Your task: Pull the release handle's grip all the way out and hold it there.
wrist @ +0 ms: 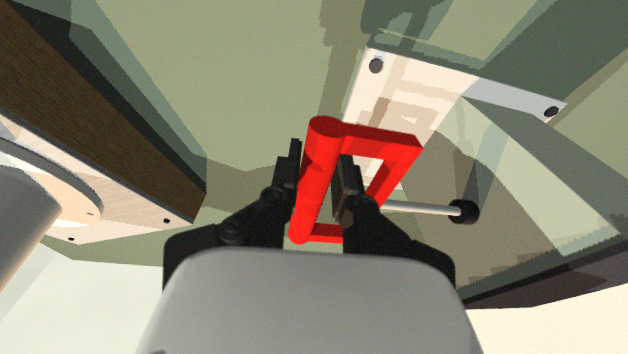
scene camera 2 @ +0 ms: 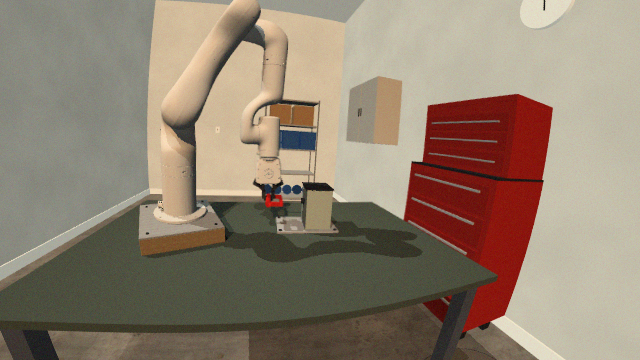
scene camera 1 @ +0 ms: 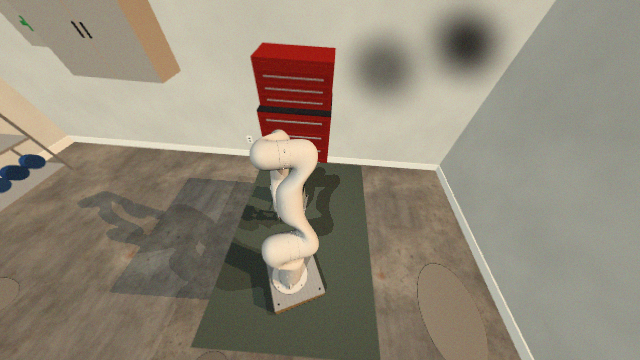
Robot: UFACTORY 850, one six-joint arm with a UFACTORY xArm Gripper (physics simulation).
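The release handle's red grip (scene camera 2: 274, 204) (wrist: 312, 190) is a closed loop with a round outer bar. A thin metal rod (wrist: 425, 206) joins it to a black collar (wrist: 465, 211) on the beige housing (scene camera 2: 317, 207); a long stretch of rod shows between loop and collar. My gripper (scene camera 2: 269, 194) (wrist: 317, 157) points down and is shut on the grip's round bar, one finger outside the loop and one through its opening. In scene camera 1 the arm hides the handle and fingers.
The housing stands on a light base plate (scene camera 2: 286, 226) (wrist: 425, 75) on the green table (scene camera 2: 250, 285) (scene camera 1: 345, 300). The arm's wood-edged base (scene camera 2: 182, 242) (scene camera 1: 315, 285) is on the other side of the grip. A red tool cabinet (scene camera 1: 295, 90) (scene camera 2: 470, 145) stands beyond the table.
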